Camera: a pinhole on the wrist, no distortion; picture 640 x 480 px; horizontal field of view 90.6 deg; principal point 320.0 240.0 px. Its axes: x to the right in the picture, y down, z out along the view. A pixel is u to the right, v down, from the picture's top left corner.
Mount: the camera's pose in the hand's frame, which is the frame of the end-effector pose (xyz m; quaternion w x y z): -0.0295 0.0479 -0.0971 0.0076 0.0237 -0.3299 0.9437
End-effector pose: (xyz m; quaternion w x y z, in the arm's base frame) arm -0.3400 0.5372 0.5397 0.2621 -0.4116 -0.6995 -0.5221
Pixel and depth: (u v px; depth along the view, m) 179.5 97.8 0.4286
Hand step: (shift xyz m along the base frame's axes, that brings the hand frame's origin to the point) -0.1320 0.3767 0.0003
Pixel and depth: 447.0 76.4 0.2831
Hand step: 0.0685 0.1687 -0.1787
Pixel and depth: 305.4 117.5 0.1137
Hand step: 0.0206 0.0136 -0.0148
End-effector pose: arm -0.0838 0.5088 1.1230 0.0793 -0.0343 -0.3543 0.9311
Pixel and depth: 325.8 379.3 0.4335
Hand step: 0.0566 0.1883 0.3393
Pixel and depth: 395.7 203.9 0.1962
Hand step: 0.0652 -0.0172 0.0924
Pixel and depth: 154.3 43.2 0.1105
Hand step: -0.0417 -0.0373 -0.0004
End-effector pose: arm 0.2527 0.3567 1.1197 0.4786 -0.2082 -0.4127 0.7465
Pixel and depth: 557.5 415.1 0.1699
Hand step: 0.1526 -0.1021 0.0850
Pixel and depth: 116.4 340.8 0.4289
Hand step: -0.0394 0.2369 0.3672
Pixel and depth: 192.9 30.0 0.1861
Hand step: -0.1268 -0.0065 0.0509
